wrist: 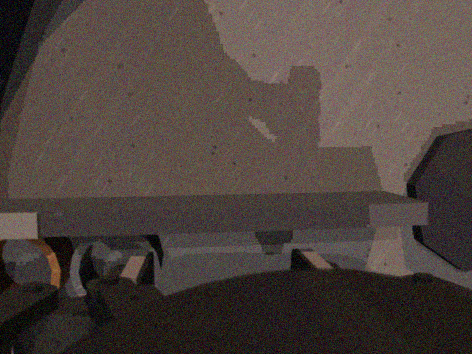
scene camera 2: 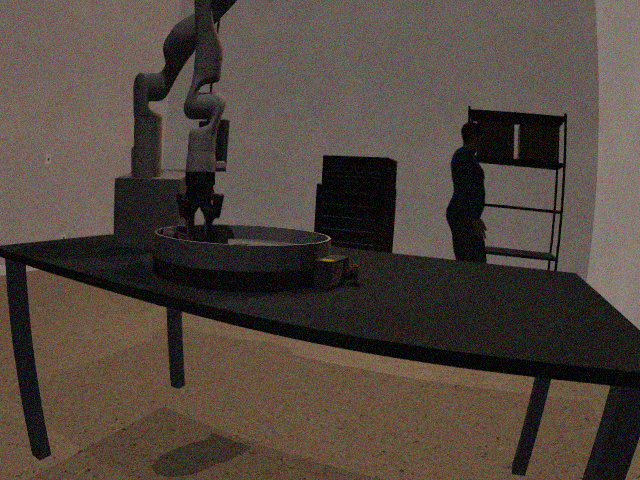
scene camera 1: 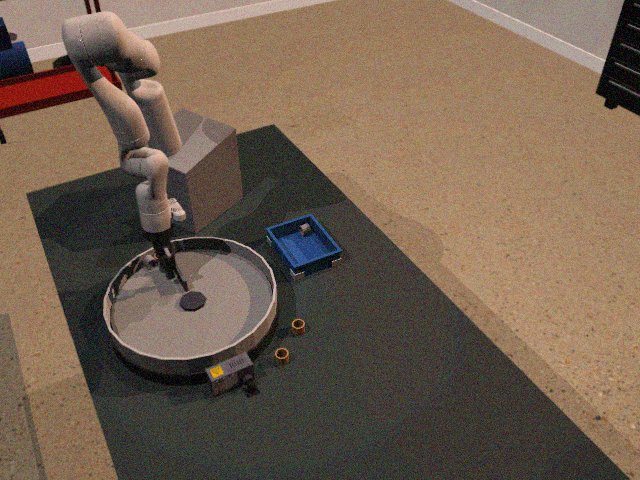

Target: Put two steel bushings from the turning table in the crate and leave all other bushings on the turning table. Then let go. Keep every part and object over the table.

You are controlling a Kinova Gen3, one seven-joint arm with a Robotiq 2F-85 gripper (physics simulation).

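Places are measured from the arm's base along level axes (x up, y right, z ahead), in metres.
Pixels of known places: gripper, fingertip midpoint: (wrist: pixel 223 277) (scene camera 2: pixel 198 235) (scene camera 1: pixel 167 271); arm's base, origin of the base link: (scene camera 2: pixel 147 175) (scene camera 1: pixel 166 147).
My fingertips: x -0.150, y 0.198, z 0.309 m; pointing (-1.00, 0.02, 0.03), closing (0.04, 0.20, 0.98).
For each thing: its top centre in the pictures, then the offset to it from my fingertips. "*": a spot on its surface instead.
- orange bushing, middle of its top: (wrist: pixel 15 274) dx +0.000, dy -0.017, dz -0.072 m
- grey part, middle of its top: (scene camera 1: pixel 148 257) dx +0.007, dy +0.014, dz -0.074 m
- blue crate, middle of its top: (scene camera 1: pixel 303 239) dx -0.025, dy -0.368, dz +0.104 m
- fixed bar, surface spot: (wrist: pixel 210 215) * dx +0.015, dy -0.026, dz -0.001 m
- dark hub, middle of its top: (scene camera 1: pixel 192 300) dx -0.014, dy -0.002, dz +0.116 m
- sensor box, middle of its top: (scene camera 2: pixel 332 258) (scene camera 1: pixel 229 366) dx -0.017, dy +0.042, dz +0.345 m
My gripper (scene camera 1: pixel 168 274) (scene camera 2: pixel 199 236) (wrist: pixel 223 277) is open and empty, its fingertips low inside the rim of the turning table (scene camera 1: pixel 180 356) (scene camera 2: pixel 237 258). In the wrist view a steel bushing (wrist: pixel 77 272) is beside and partly behind the left finger, not between the fingers. An orange bushing (wrist: pixel 56 270) is left of it, cut by the view's edge. In scene camera 1 a grey part (scene camera 1: pixel 149 261), seemingly a steel bushing, shows beside the gripper; the gripper hides some of this area. The blue crate (scene camera 1: pixel 331 253) holds one steel bushing (scene camera 1: pixel 305 228) in its back corner.
A fixed bar (scene camera 1: pixel 181 281) (wrist: pixel 210 215) runs over the disc near the fingers, towards the dark hub (scene camera 1: pixel 192 300) (wrist: pixel 447 195). Two orange bushings (scene camera 1: pixel 298 326) (scene camera 1: pixel 281 355) stand on the table outside the rim. A sensor box (scene camera 1: pixel 230 373) (scene camera 2: pixel 329 271) adjoins the rim.
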